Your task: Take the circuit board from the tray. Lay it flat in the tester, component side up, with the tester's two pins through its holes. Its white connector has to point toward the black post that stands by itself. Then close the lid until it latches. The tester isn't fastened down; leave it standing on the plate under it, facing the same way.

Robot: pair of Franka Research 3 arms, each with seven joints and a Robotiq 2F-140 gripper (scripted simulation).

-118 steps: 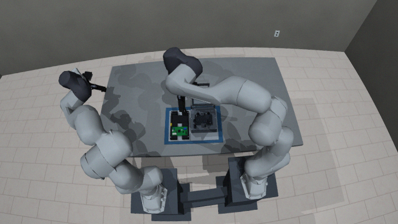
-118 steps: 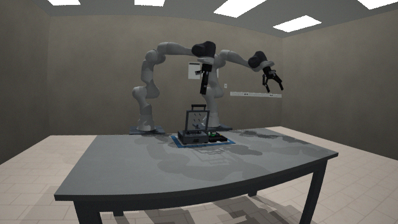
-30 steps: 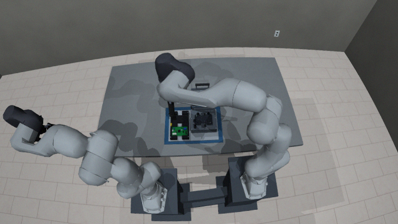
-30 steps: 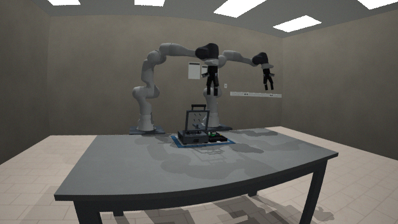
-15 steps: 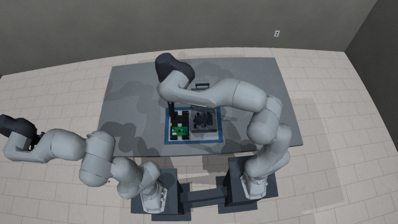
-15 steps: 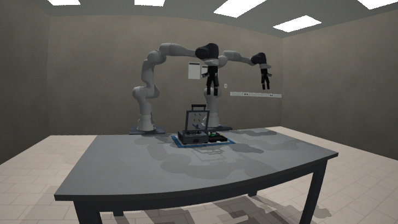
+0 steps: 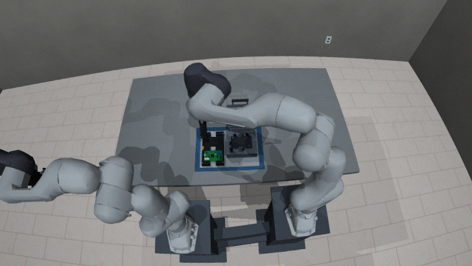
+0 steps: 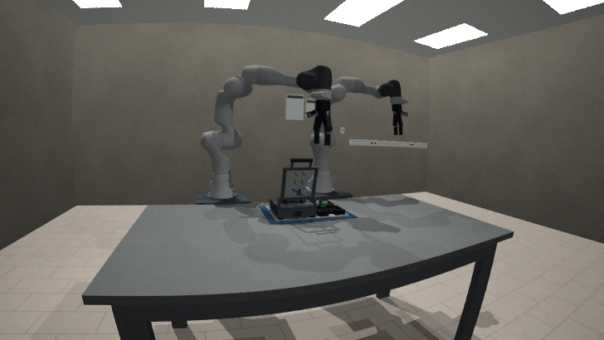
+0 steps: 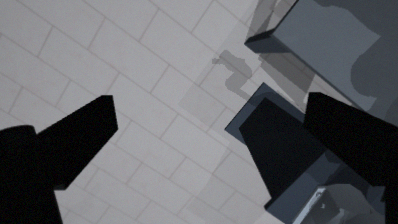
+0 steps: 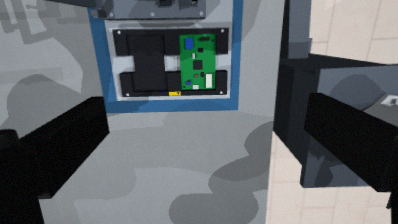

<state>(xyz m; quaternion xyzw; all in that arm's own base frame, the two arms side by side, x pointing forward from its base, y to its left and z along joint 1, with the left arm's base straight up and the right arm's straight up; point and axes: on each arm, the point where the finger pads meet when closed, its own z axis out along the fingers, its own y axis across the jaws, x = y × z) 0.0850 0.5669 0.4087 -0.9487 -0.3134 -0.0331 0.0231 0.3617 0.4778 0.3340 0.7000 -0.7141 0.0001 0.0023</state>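
Observation:
The green circuit board is 310 mm below my right hand. Also, from my right hand: clear lid 190 mm to the right, 170 mm ahead, 150 mm below; then nest 260 mm below, 170 mm to the right, 50 mm ahead; then black tray 310 mm below, 50 mm ahead.

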